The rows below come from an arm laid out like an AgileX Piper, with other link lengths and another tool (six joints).
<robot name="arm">
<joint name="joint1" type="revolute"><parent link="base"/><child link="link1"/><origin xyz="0 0 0.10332"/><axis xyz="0 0 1"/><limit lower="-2.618" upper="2.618"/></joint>
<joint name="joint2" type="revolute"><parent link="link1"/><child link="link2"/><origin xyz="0 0 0"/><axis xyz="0 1 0"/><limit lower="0" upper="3.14"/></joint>
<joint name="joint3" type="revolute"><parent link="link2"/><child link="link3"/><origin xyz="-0.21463 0 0.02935"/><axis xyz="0 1 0"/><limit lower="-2.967" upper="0"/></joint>
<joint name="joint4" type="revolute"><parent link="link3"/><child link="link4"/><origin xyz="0.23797 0 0.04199"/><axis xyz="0.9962 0 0.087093"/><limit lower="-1.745" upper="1.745"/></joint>
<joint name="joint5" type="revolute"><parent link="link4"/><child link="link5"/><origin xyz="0 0 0"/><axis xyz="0 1 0"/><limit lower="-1.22" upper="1.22"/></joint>
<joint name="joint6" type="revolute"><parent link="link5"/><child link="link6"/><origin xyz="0.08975 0 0.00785"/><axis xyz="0.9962 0 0.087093"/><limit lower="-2.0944" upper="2.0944"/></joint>
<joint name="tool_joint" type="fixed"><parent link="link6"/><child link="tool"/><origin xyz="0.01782 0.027 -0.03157" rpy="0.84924 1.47 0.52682"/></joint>
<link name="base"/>
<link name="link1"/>
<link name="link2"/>
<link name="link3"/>
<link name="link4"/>
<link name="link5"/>
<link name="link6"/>
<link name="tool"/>
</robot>
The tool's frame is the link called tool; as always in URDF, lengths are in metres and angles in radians.
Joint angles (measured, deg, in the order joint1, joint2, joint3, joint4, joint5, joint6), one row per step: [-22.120 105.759 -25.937 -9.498 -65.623 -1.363]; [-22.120 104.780 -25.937 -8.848 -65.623 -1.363]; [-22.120 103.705 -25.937 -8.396 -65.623 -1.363]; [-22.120 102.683 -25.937 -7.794 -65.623 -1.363]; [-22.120 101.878 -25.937 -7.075 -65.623 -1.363]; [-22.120 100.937 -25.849 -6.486 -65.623 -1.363]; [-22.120 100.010 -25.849 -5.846 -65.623 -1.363]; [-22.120 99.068 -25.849 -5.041 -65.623 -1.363]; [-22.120 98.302 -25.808 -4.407 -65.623 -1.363]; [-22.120 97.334 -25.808 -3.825 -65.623 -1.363]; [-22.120 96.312 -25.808 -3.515 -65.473 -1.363]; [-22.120 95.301 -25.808 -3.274 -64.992 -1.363]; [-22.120 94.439 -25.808 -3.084 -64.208 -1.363]
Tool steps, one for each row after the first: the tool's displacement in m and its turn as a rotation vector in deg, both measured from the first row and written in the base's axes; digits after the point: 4 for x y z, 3 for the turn. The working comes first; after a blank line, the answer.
Tool pose at each row, in the base's axes (x y z in m, rotation vector in deg; the steps are taken from these numbers as rounded here): [0.2585 -0.0626 0.0237 24.359 96.853 -26.630]; [0.2598 -0.0640 0.0283 24.911 95.762 -26.983]; [0.2611 -0.0652 0.0334 25.249 94.606 -27.233]; [0.2622 -0.0666 0.0383 25.748 93.475 -27.537]; [0.2631 -0.0680 0.0422 26.394 92.539 -27.872]; [0.2636 -0.0691 0.0464 26.901 91.575 -28.139]; [0.2645 -0.0704 0.0509 27.452 90.526 -28.416]; [0.2652 -0.0719 0.0556 28.173 89.428 -28.747]; [0.2656 -0.0730 0.0592 28.742 88.578 -28.994]; [0.2662 -0.0741 0.0640 29.230 87.491 -29.207]; [0.2667 -0.0748 0.0687 29.444 86.553 -29.315]; [0.2670 -0.0753 0.0727 29.620 85.971 -29.420]; [0.2669 -0.0756 0.0755 29.792 85.852 -29.530]

[0.0013 -0.0014 0.0046 -0.206 -0.973 -0.626]; [0.0026 -0.0026 0.0097 -0.488 -2.018 -1.058]; [0.0037 -0.0040 0.0146 -0.704 -3.033 -1.632]; [0.0046 -0.0054 0.0185 -0.800 -3.863 -2.316]; [0.0051 -0.0065 0.0227 -0.941 -4.727 -2.873]; [0.0060 -0.0078 0.0272 -1.085 -5.668 -3.474]; [0.0067 -0.0093 0.0319 -1.176 -6.646 -4.230]; [0.0071 -0.0104 0.0355 -1.234 -7.403 -4.821]; [0.0077 -0.0115 0.0403 -1.381 -8.386 -5.358]; [0.0082 -0.0122 0.0450 -1.582 -9.245 -5.640]; [0.0085 -0.0127 0.0490 -1.704 -9.768 -5.868]; [0.0084 -0.0130 0.0518 -1.705 -9.856 -6.059]
